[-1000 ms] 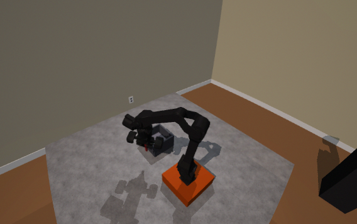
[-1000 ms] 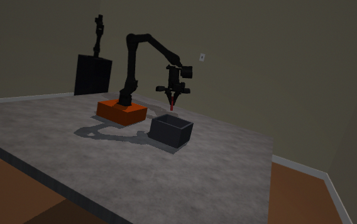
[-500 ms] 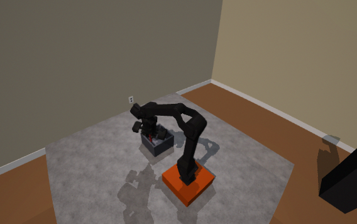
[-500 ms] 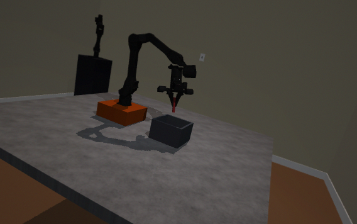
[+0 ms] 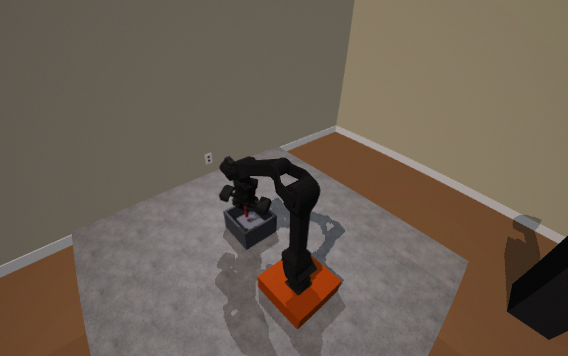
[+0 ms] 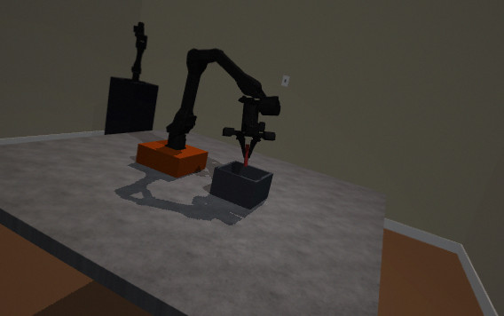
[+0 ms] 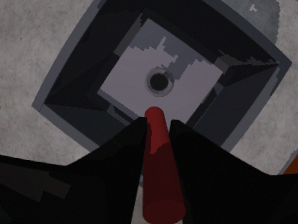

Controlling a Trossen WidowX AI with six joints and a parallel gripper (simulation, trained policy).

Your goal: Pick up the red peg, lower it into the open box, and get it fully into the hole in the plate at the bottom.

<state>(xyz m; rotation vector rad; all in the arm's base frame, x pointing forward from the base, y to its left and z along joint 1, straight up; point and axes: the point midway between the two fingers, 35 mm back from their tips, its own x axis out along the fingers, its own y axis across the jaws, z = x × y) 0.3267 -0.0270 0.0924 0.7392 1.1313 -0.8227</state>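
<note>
My gripper tip is now 10 mm to the right of the red peg, 10 mm below it and 10 mm past it. From my gripper tip the other things lie so: light grey plate: 90 mm below, 20 mm to the right, 10 mm ahead; then dark grey box: 110 mm below, 20 mm to the right, 10 mm ahead.
</note>
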